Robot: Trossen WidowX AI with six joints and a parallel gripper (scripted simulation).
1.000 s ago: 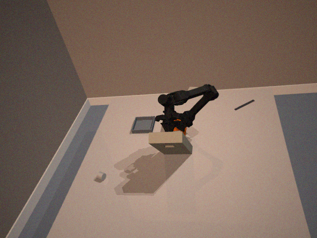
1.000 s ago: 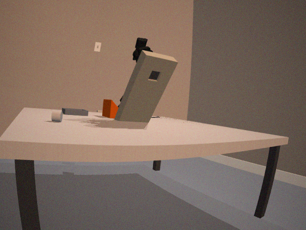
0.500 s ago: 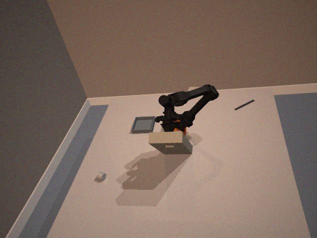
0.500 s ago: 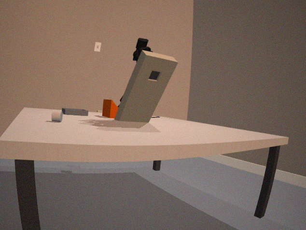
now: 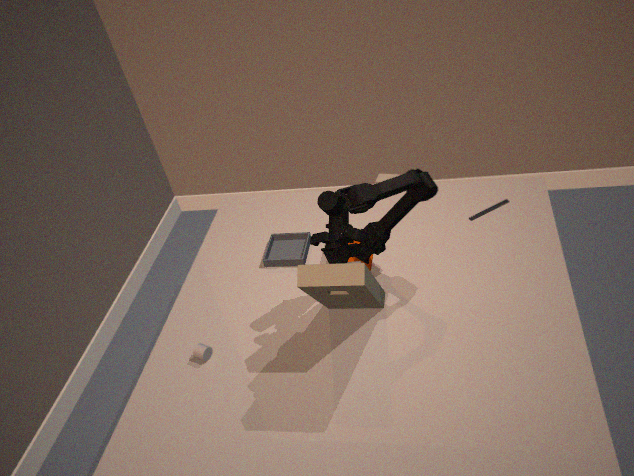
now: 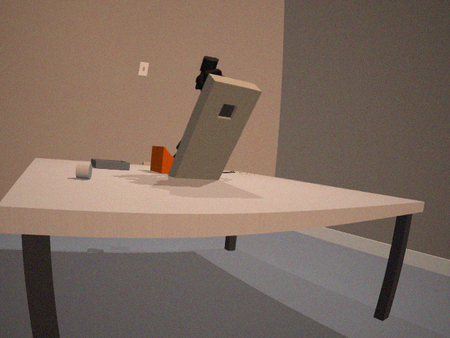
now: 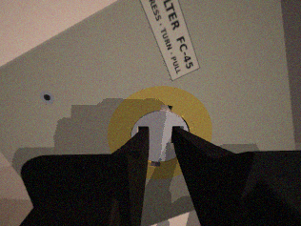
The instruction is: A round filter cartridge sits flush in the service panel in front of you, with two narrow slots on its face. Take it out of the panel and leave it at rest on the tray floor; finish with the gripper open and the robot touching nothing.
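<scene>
Right now my gripper tip is 10 mm short of the round filter cartridge and 10 mm above it. The rest, counted from my gripper tip: service panel: 80 mm below, 40 mm behind; blue-grey tray: 410 mm behind, 280 mm to the right, 260 mm below.
</scene>
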